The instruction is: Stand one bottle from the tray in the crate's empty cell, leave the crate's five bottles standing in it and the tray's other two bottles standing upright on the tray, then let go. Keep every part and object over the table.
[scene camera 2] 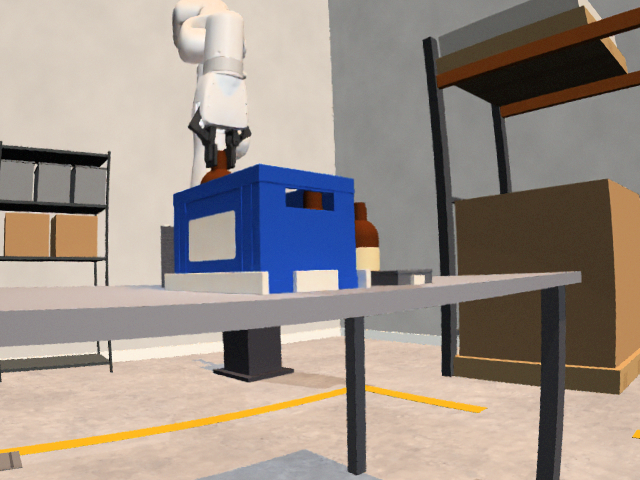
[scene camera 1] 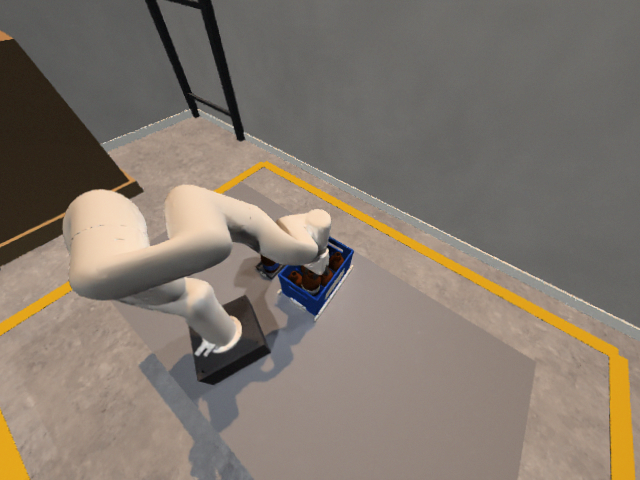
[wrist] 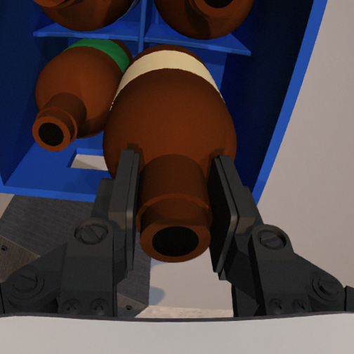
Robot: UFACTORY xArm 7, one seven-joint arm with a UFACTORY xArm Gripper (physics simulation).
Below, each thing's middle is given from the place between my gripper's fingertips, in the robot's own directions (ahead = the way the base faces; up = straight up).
Labels:
My hand is 130 mm above the green-labelled bottle [wrist: 73, 93], 80 mm to the right of it and 10 mm past it.

